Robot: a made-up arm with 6 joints.
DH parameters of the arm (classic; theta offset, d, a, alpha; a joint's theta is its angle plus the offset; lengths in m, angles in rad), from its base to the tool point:
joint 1: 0 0.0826 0 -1.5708
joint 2: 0.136 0 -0.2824 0
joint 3: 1.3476 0 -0.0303 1.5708
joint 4: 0 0.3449 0 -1.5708
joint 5: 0 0 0.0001 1.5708
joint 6: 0 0.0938 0 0
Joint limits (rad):
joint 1: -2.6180..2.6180
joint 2: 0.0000..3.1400
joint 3: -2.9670..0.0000
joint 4: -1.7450..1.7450
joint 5: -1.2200..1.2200
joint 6: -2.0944..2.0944
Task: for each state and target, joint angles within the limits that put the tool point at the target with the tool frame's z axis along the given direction. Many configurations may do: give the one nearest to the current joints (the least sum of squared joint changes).
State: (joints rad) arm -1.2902 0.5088 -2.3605 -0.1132 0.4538 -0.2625
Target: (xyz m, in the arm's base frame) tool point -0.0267 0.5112 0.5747 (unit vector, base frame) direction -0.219 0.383 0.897
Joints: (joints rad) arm -1.5580 0.4799 -2.6614 -0.6512 0.3611 -0.2625
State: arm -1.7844 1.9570 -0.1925 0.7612 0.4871 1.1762
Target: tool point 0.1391 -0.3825 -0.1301 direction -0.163 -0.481 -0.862
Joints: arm -1.1419 2.3193 -1.0300 1.4731 -0.3573 1.1762
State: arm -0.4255 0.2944 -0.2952 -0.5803 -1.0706 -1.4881
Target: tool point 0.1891 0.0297 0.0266 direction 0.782 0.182 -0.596
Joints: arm 0.1089 1.0194 -0.0021 -0.3269 -0.3033 -1.4881
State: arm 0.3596 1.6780 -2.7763 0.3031 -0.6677 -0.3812
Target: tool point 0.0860 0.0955 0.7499 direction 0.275 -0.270 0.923
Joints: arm 1.1082 1.3045 -2.1819 0.5315 -0.8084 -0.3812
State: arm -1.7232 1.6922 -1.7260 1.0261 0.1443 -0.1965
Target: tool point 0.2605 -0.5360 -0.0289 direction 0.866 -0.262 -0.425
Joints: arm -1.2338 2.5598 -1.7923 1.5781 0.8198 -0.1965
